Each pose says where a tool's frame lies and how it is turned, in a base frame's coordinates. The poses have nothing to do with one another.
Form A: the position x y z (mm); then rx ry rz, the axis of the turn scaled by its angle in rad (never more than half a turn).
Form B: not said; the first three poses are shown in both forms.
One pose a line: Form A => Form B
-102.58, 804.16, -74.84, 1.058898, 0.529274, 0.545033 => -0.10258, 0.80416, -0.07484, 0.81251, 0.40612, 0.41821, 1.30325
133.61, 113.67, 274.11, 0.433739, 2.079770, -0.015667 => 0.13361, 0.11367, 0.27411, 0.20415, 0.97891, -0.00737, 2.12457
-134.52, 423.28, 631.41, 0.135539, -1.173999, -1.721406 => -0.13452, 0.42328, 0.63141, 0.06491, -0.56225, -0.82442, 2.08803
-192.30, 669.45, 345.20, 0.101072, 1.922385, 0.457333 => -0.19230, 0.66945, 0.34520, 0.05108, 0.97158, 0.23114, 1.97862
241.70, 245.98, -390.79, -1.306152, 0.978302, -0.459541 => 0.24170, 0.24598, -0.39079, -0.77042, 0.57704, -0.27106, 1.69537
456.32, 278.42, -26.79, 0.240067, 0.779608, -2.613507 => 0.45632, 0.27842, -0.02679, 0.08768, 0.28475, -0.95458, 2.73785
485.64, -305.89, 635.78, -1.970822, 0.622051, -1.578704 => 0.48564, -0.30589, 0.63578, -0.75782, 0.23919, -0.60704, 2.60065
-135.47, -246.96, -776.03, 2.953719, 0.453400, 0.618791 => -0.13547, -0.24696, -0.77603, 0.96789, 0.14857, 0.20277, 3.05171
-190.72, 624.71, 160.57, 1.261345, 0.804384, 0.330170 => -0.19072, 0.62471, 0.16057, 0.82333, 0.52505, 0.21552, 1.53200
